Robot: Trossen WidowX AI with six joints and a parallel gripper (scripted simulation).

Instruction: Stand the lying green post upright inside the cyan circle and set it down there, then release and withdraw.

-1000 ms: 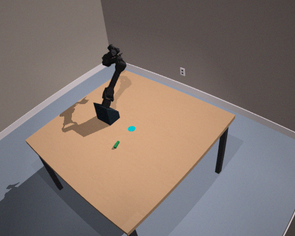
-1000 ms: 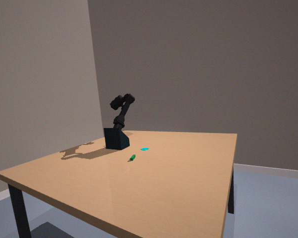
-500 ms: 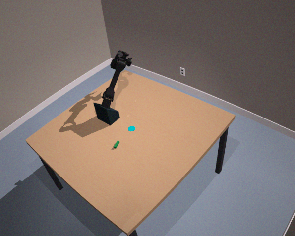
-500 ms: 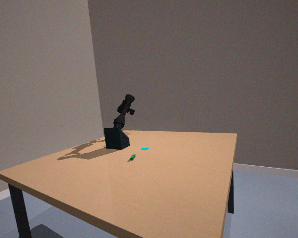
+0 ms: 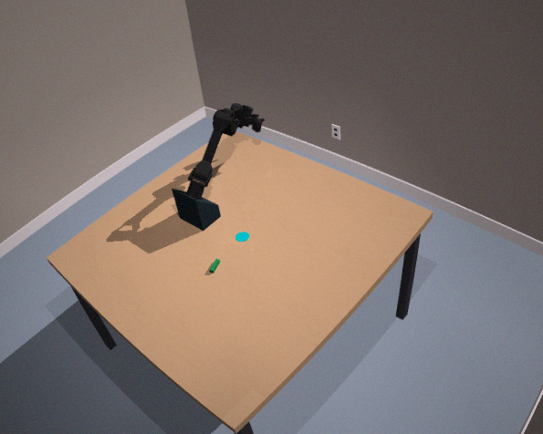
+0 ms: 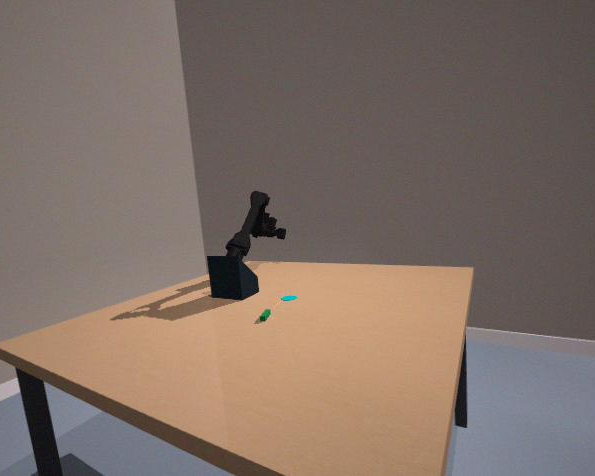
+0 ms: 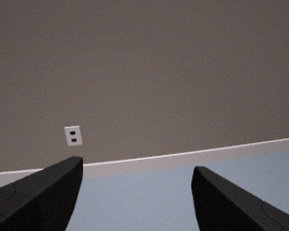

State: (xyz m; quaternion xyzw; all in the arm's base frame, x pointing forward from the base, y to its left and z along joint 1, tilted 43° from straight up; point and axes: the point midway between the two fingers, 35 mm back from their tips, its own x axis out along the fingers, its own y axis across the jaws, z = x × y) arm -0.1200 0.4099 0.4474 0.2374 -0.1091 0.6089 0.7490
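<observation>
Now: the green post 82 cm to the right of my gripper tip, 38 cm ahead of it and 17 cm below it. The rest, counted from my gripper tip: cyan circle (62 cm to the right, 36 cm ahead, 17 cm below).
</observation>
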